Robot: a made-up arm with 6 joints. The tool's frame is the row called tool.
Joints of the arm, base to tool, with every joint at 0 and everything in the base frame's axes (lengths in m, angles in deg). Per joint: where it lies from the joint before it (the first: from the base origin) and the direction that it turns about. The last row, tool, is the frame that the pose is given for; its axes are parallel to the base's.
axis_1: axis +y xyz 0 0 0.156
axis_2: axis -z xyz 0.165 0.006 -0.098
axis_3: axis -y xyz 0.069 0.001 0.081
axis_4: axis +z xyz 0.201 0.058 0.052
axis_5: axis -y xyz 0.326 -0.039 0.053
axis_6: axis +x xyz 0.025 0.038 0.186
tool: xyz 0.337 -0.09 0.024
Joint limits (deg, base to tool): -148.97..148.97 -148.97..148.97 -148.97..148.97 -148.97..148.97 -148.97..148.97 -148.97..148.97
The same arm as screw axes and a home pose.
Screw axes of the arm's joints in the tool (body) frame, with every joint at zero. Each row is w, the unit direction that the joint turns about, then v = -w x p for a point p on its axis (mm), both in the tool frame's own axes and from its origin. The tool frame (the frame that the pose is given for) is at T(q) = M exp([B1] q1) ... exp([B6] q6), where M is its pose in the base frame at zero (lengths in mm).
B1: w 0 1 0 v 298 0 -1123
B2: w 0 0 -1 v -32 -958 0
B3: w 0 -1 0 v -315 0 889
B4: w 0 0 1 v 91 688 0
B5: w 0 -1 0 v -210 0 362
B6: w 1 0 0 v 0 -24 -90
M =
1 0 0 1123
0 1 0 -26
0 0 1 454
0 0 0 1
Joint limits (rad, base to tool): -2.6..2.6 -2.6..2.6 -2.6..2.6 -2.6..2.6 -2.6..2.6 -2.6..2.6

